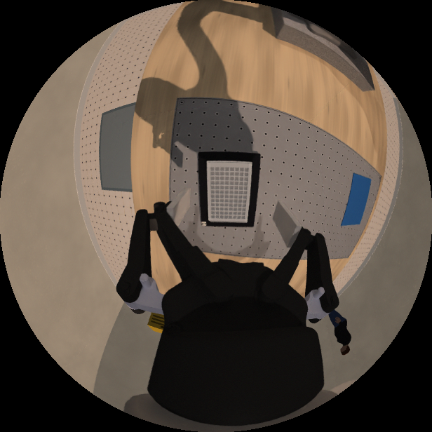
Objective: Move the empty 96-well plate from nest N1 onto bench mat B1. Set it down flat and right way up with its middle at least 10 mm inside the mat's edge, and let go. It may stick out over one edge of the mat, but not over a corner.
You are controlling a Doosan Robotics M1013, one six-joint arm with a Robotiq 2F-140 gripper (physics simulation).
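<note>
The white 96-well plate (229, 192) lies flat with its well grid facing up, inside the black frame of a nest (255, 190) on the grey perforated board. My gripper (233, 202) is open and empty. Its fingers are spread wide, one to the left and one to the right of the nest, above the board and apart from the plate. A dark grey-green rectangle (117, 150) lies at the left and a blue rectangle (356, 200) at the right of the board. No mat label is readable, so I cannot tell which is B1.
The perforated board (300, 165) lies on a wooden bench top (280, 85). A long grey block-like object (320, 42) is at the upper right. A yellow item (156, 321) shows at lower left, and a person (342, 331) at lower right. The arm's shadow falls across the bench and board.
</note>
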